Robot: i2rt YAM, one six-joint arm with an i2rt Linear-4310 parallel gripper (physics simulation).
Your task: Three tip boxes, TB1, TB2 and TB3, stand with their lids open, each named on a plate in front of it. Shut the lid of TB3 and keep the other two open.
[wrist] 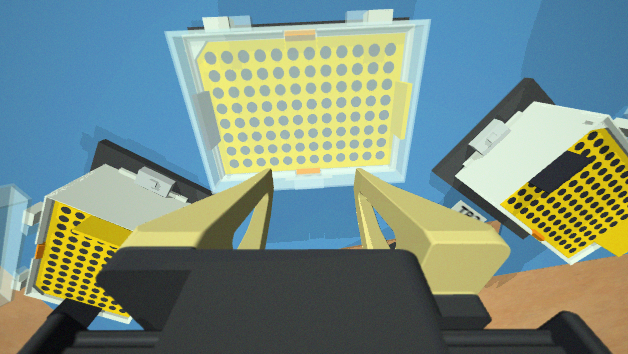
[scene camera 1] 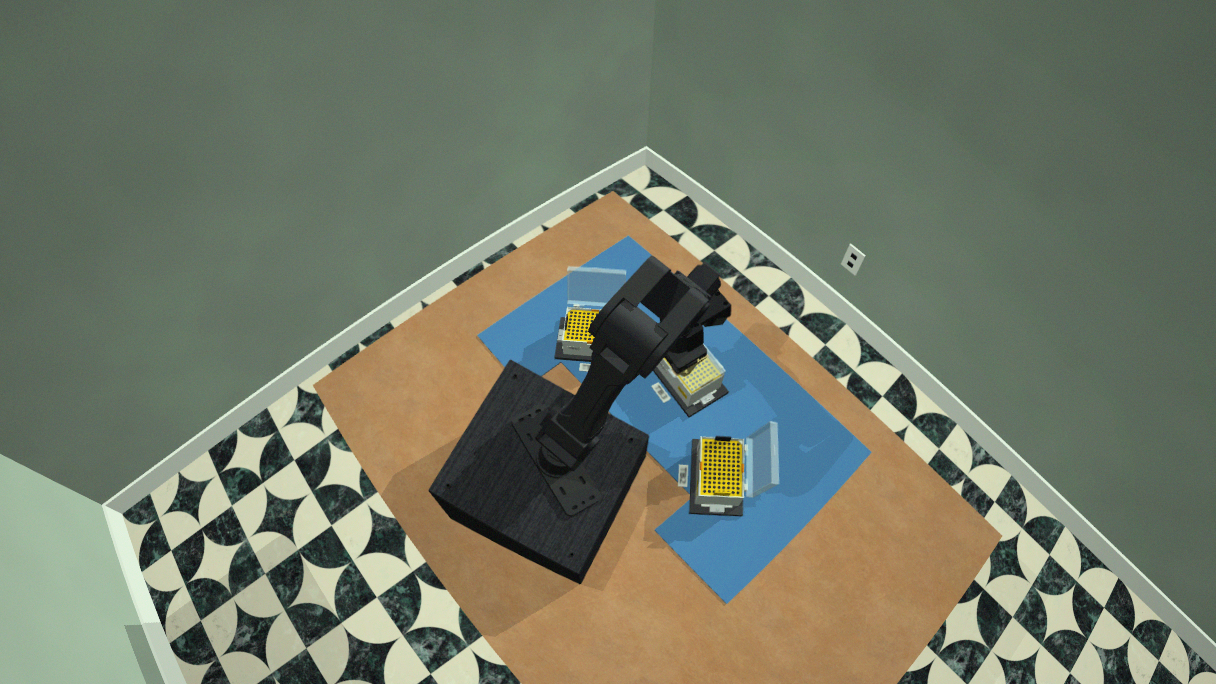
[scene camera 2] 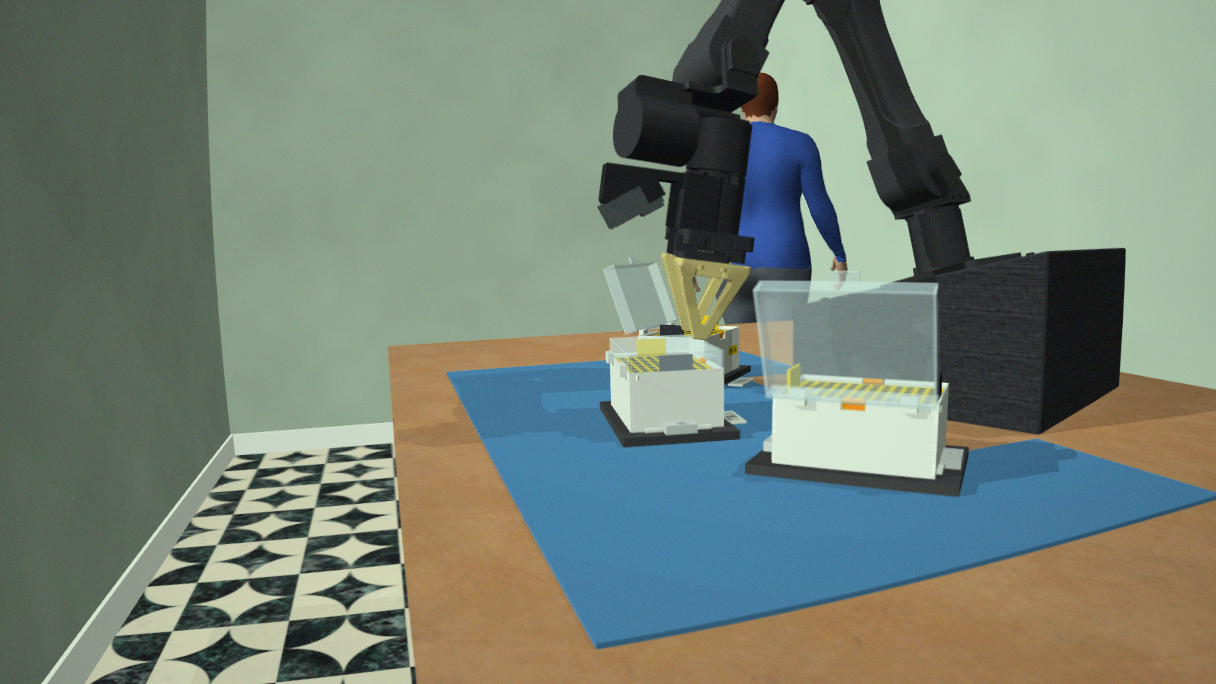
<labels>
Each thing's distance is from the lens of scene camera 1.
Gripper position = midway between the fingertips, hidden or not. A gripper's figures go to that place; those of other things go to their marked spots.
my gripper [scene camera 1: 679, 365]: 1.22 m
clear lid [scene camera 1: 586, 286]: 1.30 m
</labels>
